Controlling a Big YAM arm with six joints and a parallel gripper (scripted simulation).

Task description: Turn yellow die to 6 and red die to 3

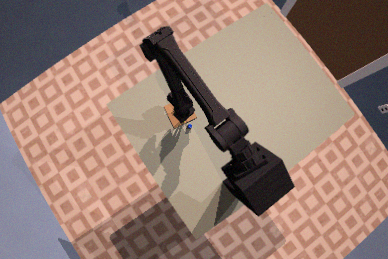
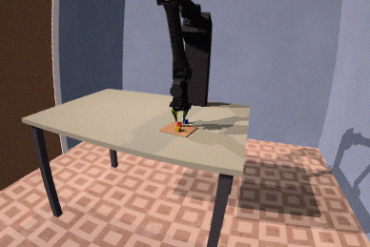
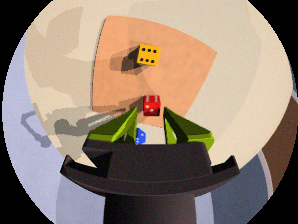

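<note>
The red die is 2 cm below my hand. The rest, counted from my hand: yellow die (6 cm ahead, 4 cm to the left, 2 cm below); blue die (6 cm behind, 1 cm to the right, 2 cm below); orange mat (3 cm ahead, 2 cm to the left, 3 cm below).
</note>
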